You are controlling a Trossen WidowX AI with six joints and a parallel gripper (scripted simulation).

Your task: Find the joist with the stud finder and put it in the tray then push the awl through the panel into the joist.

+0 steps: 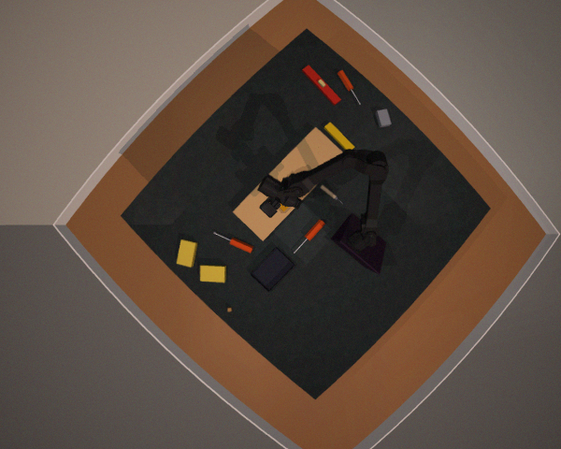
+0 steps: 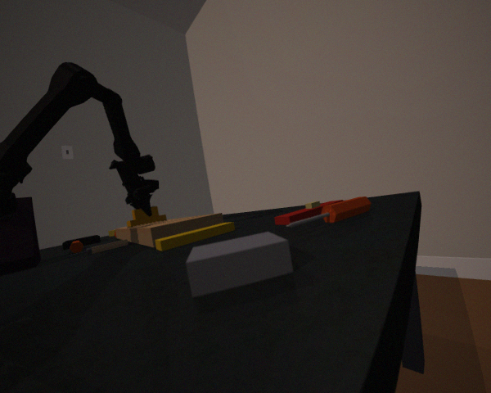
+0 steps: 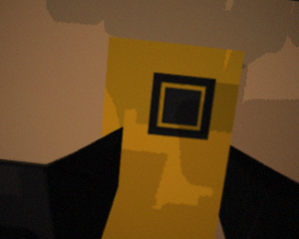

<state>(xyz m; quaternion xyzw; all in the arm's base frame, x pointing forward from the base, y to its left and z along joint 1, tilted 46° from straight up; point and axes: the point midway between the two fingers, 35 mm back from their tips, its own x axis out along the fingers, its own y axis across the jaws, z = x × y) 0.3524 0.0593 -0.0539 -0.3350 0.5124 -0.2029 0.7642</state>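
My gripper tip is 220 mm past the dark tray, 240 mm to the right of it and 50 mm above it. From my gripper tip the other things lie so: awl: 180 mm behind, 180 mm to the right, 60 mm below; then yellow stud finder: 20 mm above; then stud finder light: 20 mm ahead, 30 mm above.
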